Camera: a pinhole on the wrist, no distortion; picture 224 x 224 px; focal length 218.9 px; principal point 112.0 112.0 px. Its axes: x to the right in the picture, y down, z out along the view. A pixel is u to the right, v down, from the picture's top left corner.
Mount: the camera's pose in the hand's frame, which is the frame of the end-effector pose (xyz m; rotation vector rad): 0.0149 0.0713 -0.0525 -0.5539 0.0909 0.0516
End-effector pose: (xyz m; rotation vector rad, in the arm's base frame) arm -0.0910 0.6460 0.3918 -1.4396 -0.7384 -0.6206
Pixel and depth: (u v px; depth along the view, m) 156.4 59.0 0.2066
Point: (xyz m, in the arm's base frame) 0.0524 0.8012 0.3584
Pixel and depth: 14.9 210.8 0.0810
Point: 0.0079 0.6527 0.2856
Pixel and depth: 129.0 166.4 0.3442
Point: 0.1824 0.8566 0.2259
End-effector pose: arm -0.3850 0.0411 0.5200 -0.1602 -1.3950 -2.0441
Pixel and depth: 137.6 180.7 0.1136
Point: -0.3248 0.0108 0.6728
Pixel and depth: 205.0 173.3 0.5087
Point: -0.3896 0.0694 1.1211
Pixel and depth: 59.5 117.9 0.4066
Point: -0.2500 0.2566 0.8536
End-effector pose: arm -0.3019 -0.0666 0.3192 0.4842 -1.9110 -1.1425
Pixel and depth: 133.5 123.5 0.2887
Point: -0.4648 0.1085 0.5084
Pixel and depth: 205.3 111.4 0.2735
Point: -0.5061 0.0322 0.5355
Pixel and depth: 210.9 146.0 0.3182
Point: -0.5228 0.0531 0.6029
